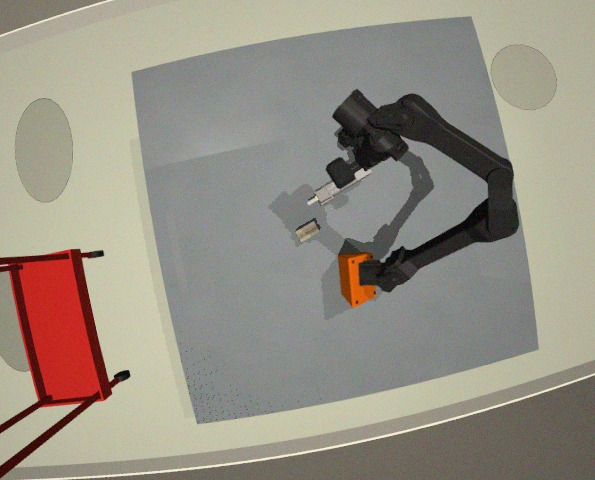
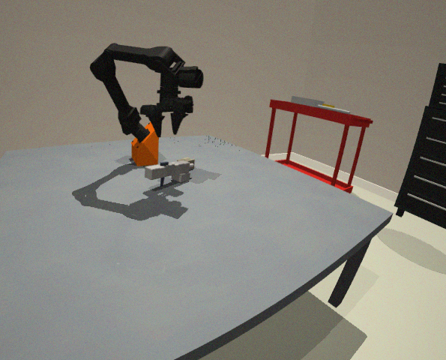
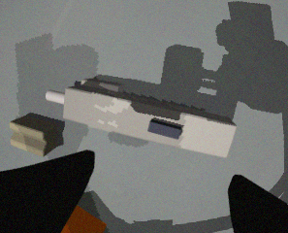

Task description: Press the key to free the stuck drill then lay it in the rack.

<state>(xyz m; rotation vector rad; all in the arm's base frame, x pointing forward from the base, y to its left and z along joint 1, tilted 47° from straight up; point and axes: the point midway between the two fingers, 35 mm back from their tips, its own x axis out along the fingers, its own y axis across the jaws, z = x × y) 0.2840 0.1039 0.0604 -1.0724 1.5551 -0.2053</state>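
My gripper tip is now 5 cm past the drill, 7 cm to the right of it and 13 cm above it. The rest, counted from my gripper tip: light grey block: 2 cm behind, 2 cm to the left, 13 cm below; dark key: 1 cm behind, 1 cm to the right, 12 cm below; beige rack: 16 cm behind, 13 cm to the left, 16 cm below.
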